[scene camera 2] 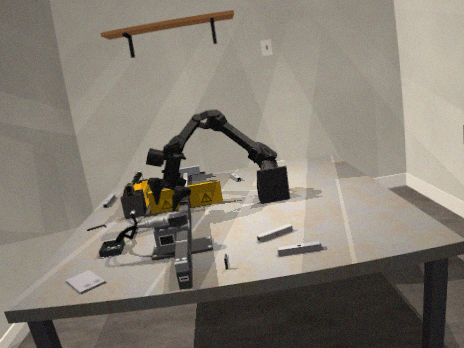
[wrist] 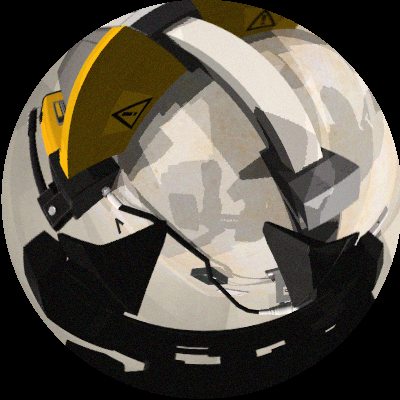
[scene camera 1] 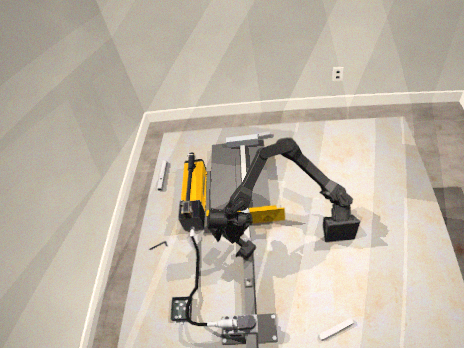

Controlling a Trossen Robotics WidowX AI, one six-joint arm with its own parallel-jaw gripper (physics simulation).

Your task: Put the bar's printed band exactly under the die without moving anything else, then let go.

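Pixels of known places: gripper, fingertip midpoint: (scene camera 2: pixel 165 207) (wrist: pixel 216 226) (scene camera 1: pixel 227 248); arm's base at its link origin: (scene camera 2: pixel 271 174) (scene camera 1: pixel 342 219).
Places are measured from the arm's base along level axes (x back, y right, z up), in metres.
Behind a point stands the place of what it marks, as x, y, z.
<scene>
A long pale bar (scene camera 1: pixel 243 162) @(-0.334, 0.394, -0.034) (wrist: pixel 260 80) runs front to back on its rail, through the gap between two yellow guards. A dark block (wrist: pixel 162 27) crosses over it at that gap; I cannot tell whether this is the die. At the bar's near end in the wrist view is a grey block (wrist: pixel 327 185). The printed band cannot be made out. My gripper (scene camera 1: pixel 230 245) @(-0.448, -0.014, -0.046) (scene camera 2: pixel 167 204) @(-0.448, -0.014, -0.046) (wrist: pixel 216 226) @(-0.448, -0.014, -0.046) is open and empty, low in front of the guards. In the wrist view its right finger is just below the grey block; the gap between the fingers lies left of the rail.
Yellow guards (scene camera 1: pixel 267 214) @(-0.273, 0.109, -0.046) (scene camera 2: pixel 206 194) @(-0.268, 0.108, -0.060) (wrist: pixel 125 95) @(-0.425, 0.122, -0.056) stand close behind the gripper. A yellow-black unit (scene camera 1: pixel 195 185) @(-0.557, 0.300, -0.020) is at the left. Its cable runs to a grey device (scene camera 1: pixel 245 322) @(-0.408, -0.321, 0.015) (scene camera 2: pixel 162 221) @(-0.454, -0.326, 0.005) in front. Loose pale bars (scene camera 2: pixel 275 233) @(-0.107, -0.361, -0.100) (scene camera 2: pixel 300 248) @(-0.082, -0.529, -0.089) lie front right, a hex key (scene camera 1: pixel 159 245) @(-0.743, 0.081, -0.100) left.
</scene>
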